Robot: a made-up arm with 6 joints.
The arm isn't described. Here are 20 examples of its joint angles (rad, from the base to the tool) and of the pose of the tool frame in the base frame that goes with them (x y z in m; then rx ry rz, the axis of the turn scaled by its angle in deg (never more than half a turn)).
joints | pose
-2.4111 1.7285 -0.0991 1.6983 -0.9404 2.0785 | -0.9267 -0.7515 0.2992 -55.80 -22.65 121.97
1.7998 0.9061 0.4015 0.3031 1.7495 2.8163 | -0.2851 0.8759 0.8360 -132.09 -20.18 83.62
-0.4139 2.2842 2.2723 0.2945 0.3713 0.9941 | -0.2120 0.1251 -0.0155 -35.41 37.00 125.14
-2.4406 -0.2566 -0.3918 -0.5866 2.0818 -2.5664 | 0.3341 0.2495 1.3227 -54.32 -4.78 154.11
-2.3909 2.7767 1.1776 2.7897 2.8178 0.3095 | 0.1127 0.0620 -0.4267 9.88 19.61 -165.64
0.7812 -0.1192 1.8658 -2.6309 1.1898 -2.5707 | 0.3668 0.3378 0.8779 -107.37 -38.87 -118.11
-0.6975 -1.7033 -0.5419 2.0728 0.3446 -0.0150 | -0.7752 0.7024 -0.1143 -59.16 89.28 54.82
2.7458 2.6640 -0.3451 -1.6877 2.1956 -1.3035 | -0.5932 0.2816 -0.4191 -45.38 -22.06 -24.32
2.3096 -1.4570 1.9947 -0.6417 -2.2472 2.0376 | 0.1425 -0.3175 0.9655 107.70 2.43 -55.33
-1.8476 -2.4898 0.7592 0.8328 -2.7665 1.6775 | 0.1545 0.7717 -0.1852 102.45 -105.47 20.09
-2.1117 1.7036 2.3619 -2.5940 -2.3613 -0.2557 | 0.0046 -0.1147 0.0978 87.00 -8.03 117.00
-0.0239 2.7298 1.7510 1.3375 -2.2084 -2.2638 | -0.2741 -0.0499 -0.2786 -59.65 54.31 -93.54
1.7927 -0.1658 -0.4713 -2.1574 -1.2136 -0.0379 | -0.0518 -0.4303 1.4200 14.99 -65.68 79.97
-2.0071 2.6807 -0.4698 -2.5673 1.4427 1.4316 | -0.3210 -0.6700 -0.3245 37.54 -62.07 -125.84
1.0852 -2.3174 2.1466 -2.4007 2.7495 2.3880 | -0.2609 -0.3445 0.4794 -49.35 112.65 -31.35
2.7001 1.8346 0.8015 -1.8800 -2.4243 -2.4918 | -0.7170 0.2057 -0.1973 -32.11 19.11 -127.19
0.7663 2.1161 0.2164 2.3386 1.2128 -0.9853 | 0.6355 0.7236 -0.2282 -65.35 -88.73 -22.74
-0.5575 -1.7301 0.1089 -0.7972 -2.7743 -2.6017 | -0.7956 0.6487 0.2167 30.42 55.47 -35.73
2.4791 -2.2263 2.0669 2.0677 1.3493 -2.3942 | 0.3927 -0.4031 0.6026 15.63 37.16 -129.59
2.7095 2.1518 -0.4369 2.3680 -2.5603 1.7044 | -0.8619 0.4441 -0.0210 -90.10 23.86 -43.56
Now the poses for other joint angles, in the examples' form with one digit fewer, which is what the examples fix.
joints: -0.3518 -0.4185 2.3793 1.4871 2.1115 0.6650
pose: 0.240 0.009 0.668 -51.6 -49.3 29.6
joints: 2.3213 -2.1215 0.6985 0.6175 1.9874 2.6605
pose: 0.559 -0.702 0.184 24.8 -79.2 40.5
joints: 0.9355 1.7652 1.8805 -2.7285 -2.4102 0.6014
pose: 0.049 0.248 -0.092 25.9 -61.5 -0.3
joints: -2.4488 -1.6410 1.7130 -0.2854 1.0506 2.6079
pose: 0.320 0.259 0.905 22.2 -70.3 112.8
